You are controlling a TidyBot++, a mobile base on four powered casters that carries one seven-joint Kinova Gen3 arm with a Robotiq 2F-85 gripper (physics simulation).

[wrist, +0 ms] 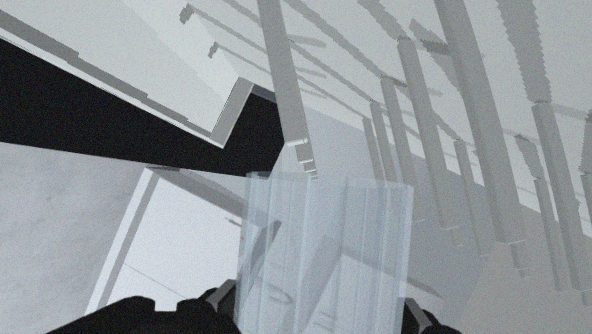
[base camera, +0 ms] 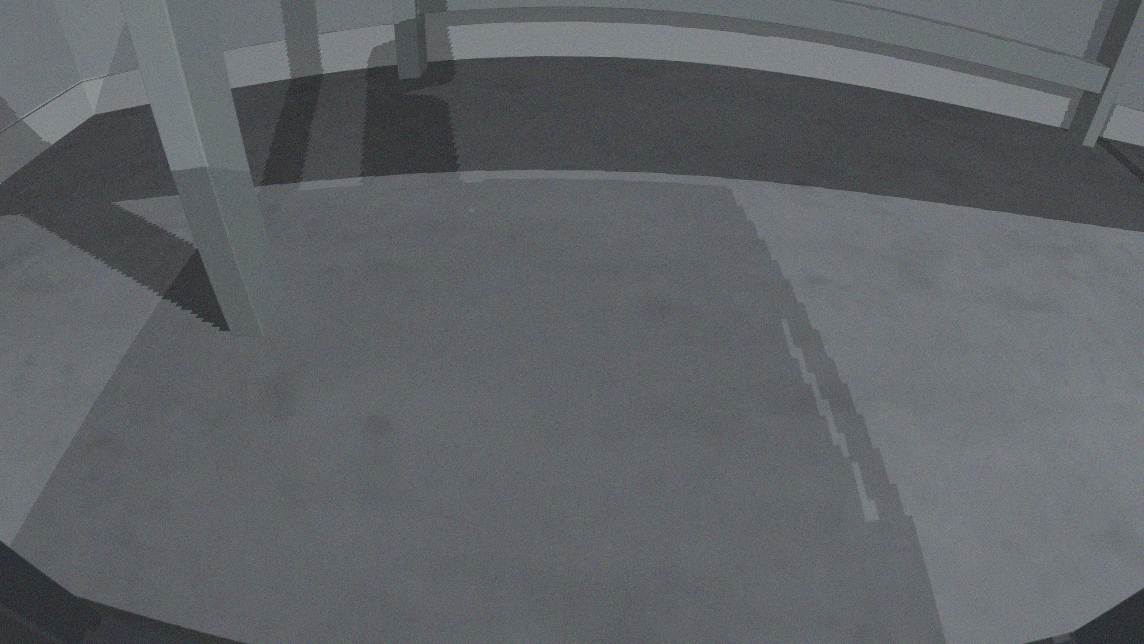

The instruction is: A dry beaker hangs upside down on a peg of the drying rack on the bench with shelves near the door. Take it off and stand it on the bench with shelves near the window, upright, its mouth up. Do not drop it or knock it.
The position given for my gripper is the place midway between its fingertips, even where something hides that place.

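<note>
My gripper [wrist: 317, 310] is visible, as are a white base tray [wrist: 169, 65], a counter [wrist: 178, 238] and a clear glass beaker [wrist: 312, 246]. The beaker is out of frame in the base camera view.
</note>
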